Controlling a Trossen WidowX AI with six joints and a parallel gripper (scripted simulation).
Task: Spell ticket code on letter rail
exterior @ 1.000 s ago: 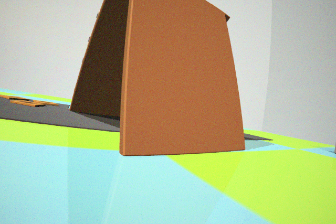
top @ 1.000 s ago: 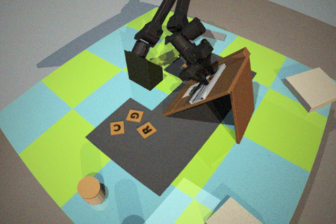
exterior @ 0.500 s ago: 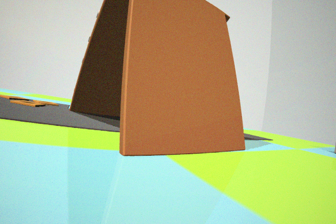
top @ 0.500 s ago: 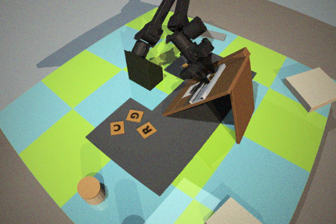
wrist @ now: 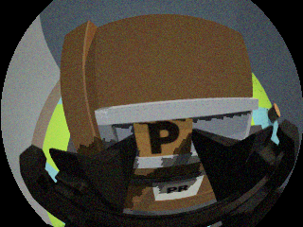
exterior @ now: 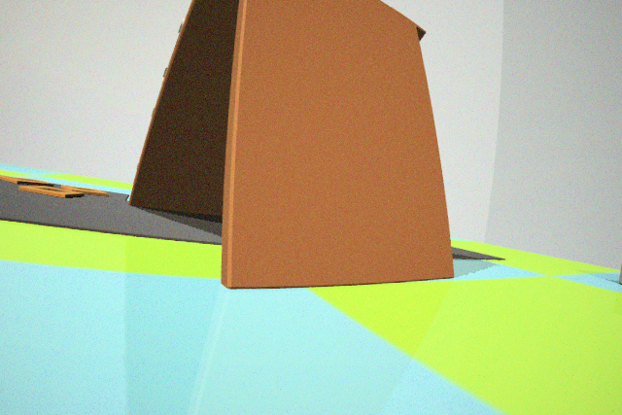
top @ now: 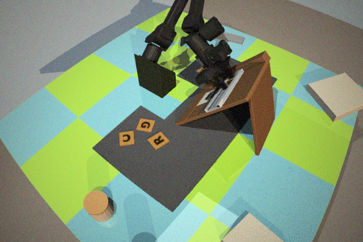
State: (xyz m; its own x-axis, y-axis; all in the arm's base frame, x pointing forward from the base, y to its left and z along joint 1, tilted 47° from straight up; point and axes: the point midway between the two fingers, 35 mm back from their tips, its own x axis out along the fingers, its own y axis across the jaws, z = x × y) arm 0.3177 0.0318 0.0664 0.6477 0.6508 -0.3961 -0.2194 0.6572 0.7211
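Now: the white ticket 60 mm behind my gripper tip, 30 mm to the right of it and 80 mm below it. From my gripper tip the other things lie so: dark mat: 140 mm behind, 60 mm to the right, 170 mm below; grey slab: 310 mm behind, 480 mm to the left, 160 mm below.
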